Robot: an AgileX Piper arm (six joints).
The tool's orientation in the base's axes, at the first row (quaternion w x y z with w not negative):
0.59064 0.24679 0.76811 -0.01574
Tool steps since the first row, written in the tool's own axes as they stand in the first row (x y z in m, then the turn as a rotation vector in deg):
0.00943 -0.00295 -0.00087 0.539 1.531 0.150
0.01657 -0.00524 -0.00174 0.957 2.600 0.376
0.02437 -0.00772 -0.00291 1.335 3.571 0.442
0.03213 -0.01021 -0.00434 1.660 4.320 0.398
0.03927 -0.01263 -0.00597 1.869 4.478 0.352
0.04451 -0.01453 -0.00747 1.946 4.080 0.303
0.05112 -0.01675 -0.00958 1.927 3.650 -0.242
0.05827 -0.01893 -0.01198 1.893 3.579 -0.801
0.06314 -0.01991 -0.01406 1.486 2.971 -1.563
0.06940 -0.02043 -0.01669 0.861 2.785 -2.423
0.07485 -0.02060 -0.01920 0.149 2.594 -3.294
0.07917 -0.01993 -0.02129 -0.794 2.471 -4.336
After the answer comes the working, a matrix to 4 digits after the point.
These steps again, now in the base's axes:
-0.00366 0.00109 -0.00916 0.647 1.491 -0.129
-0.00664 0.00192 -0.01604 1.200 2.508 -0.294
-0.01009 0.00293 -0.02349 1.577 3.476 -0.400
-0.01376 0.00399 -0.03082 1.777 4.264 -0.484
-0.01748 0.00496 -0.03751 1.760 4.493 -0.619
-0.02053 0.00565 -0.04236 1.544 4.187 -0.781
-0.02451 0.00675 -0.04837 0.886 3.975 -0.715
-0.02882 0.00818 -0.05477 0.361 4.077 -0.534
-0.03196 0.00973 -0.05886 -0.493 3.637 -0.094
-0.03566 0.01236 -0.06393 -1.227 3.520 0.688
-0.03897 0.01497 -0.06821 -1.958 3.370 1.551
-0.04137 0.01777 -0.07135 -2.775 3.251 2.696

The tool's axes in the first row as the columns of a matrix, in the base's axes (rounded; the answer above uses it unrounded):
-0.1805 0.3977 0.8996
0.3605 0.8777 -0.3157
-0.9151 0.2673 -0.3018

